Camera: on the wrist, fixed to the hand. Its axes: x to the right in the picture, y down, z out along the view.
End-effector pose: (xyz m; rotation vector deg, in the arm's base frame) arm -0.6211 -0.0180 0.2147 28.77 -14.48 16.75
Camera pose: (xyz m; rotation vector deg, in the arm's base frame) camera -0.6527 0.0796 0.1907 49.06 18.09 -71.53
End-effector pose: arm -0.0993 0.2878 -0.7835 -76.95 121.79 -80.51
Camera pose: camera -0.1768 0.3470 -0.8233 128.27 -15.39 85.43
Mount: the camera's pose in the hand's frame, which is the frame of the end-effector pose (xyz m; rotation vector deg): -0.0160 0.0818 -0.0644 18.19 3.82 -92.98
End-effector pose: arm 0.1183 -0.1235 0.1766 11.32 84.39 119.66
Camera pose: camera 0.0741 -0.2035 0.2290 -41.70 68.74 31.17
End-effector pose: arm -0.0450 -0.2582 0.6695 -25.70 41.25 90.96
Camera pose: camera -0.1306 -0.3160 0.6488 -34.05 21.90 -3.66
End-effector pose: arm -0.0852 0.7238 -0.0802 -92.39 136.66 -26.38
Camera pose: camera -0.1724 0.7755 -0.0514 -167.11 23.97 -56.76
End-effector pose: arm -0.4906 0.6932 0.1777 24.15 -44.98 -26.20
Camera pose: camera -0.4333 0.7813 0.1701 77.45 -16.35 -103.85
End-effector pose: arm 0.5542 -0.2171 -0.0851 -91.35 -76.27 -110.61
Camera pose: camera 0.5795 -0.3160 -0.0590 -0.05 123.12 78.91
